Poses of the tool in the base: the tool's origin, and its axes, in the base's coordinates. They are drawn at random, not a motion.
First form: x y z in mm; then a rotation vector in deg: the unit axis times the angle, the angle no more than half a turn.
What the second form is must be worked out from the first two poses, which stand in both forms.
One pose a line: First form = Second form
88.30 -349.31 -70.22 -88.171 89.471 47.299 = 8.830 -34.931 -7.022 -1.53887 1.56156 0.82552
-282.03 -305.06 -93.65 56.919 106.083 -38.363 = -28.203 -30.506 -9.365 0.99342 1.85150 -0.66956
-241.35 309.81 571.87 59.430 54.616 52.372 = -24.135 30.981 57.187 1.03725 0.95323 0.91406
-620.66 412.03 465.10 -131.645 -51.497 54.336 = -62.066 41.203 46.510 -2.29764 -0.89879 0.94834
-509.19 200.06 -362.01 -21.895 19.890 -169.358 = -50.919 20.006 -36.201 -0.38214 0.34715 -2.95585
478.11 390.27 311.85 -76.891 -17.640 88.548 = 47.811 39.027 31.185 -1.34200 -0.30788 1.54545
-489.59 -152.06 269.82 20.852 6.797 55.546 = -48.959 -15.206 26.982 0.36394 0.11863 0.96946
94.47 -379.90 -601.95 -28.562 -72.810 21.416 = 9.447 -37.990 -60.195 -0.49850 -1.27077 0.37378
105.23 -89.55 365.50 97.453 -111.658 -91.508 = 10.523 -8.955 36.550 1.70088 -1.94880 -1.59712
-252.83 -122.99 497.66 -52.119 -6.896 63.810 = -25.283 -12.299 49.766 -0.90965 -0.12036 1.11369
